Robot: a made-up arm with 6 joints. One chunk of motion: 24 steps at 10 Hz.
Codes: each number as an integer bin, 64 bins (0 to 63) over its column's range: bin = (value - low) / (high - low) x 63, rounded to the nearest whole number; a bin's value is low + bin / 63 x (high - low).
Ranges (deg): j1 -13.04..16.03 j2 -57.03..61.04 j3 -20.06..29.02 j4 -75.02..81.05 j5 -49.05..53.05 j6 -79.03..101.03
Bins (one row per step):
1: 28 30 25 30 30 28
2: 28 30 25 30 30 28
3: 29 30 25 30 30 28
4: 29 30 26 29 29 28
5: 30 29 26 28 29 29
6: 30 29 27 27 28 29
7: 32 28 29 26 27 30
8: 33 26 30 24 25 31
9: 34 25 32 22 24 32
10: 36 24 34 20 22 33
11: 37 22 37 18 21 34
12: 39 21 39 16 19 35
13: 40 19 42 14 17 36
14: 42 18 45 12 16 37
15: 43 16 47 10 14 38
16: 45 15 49 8 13 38
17: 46 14 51 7 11 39
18: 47 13 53 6 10 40
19: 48 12 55 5 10 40
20: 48 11 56 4 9 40
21: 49 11 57 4 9 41
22: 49 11 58 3 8 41
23: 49 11 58 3 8 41
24: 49 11 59 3 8 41
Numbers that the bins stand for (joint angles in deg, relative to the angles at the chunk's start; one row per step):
1: -0.12 -0.81 -0.58 -0.70 -0.43 1.00
2: -0.12 -0.81 -0.58 -0.70 -0.43 1.00
3: 0.34 -0.81 -0.58 -0.70 -0.43 1.00
4: 0.34 -0.81 0.20 -3.18 -2.05 1.00
5: 0.80 -2.68 0.20 -5.66 -2.05 3.85
6: 0.80 -2.68 0.97 -8.13 -3.67 3.85
7: 1.73 -4.55 2.53 -10.61 -5.29 6.71
8: 2.19 -8.30 3.31 -15.56 -8.53 9.57
9: 2.65 -10.18 4.87 -20.52 -10.15 12.43
10: 3.57 -12.05 6.43 -25.47 -13.40 15.29
11: 4.03 -15.80 8.76 -30.43 -15.02 18.15
12: 4.96 -17.67 10.32 -35.38 -18.26 21.00
13: 5.42 -21.42 12.66 -40.34 -21.50 23.86
14: 6.34 -23.30 15.00 -45.29 -23.12 26.72
15: 6.80 -27.04 16.56 -50.25 -26.36 29.58
16: 7.72 -28.92 18.11 -55.20 -27.98 29.58
17: 8.19 -30.79 19.67 -57.68 -31.22 32.44
18: 8.65 -32.67 21.23 -60.16 -32.84 35.29
19: 9.11 -34.54 22.79 -62.63 -32.84 35.29
20: 9.11 -36.41 23.57 -65.11 -34.46 35.29
21: 9.57 -36.41 24.35 -65.11 -34.46 38.15
22: 9.57 -36.41 25.12 -67.59 -36.08 38.15
23: 9.57 -36.41 25.12 -67.59 -36.08 38.15
24: 9.57 -36.41 25.90 -67.59 -36.08 38.15

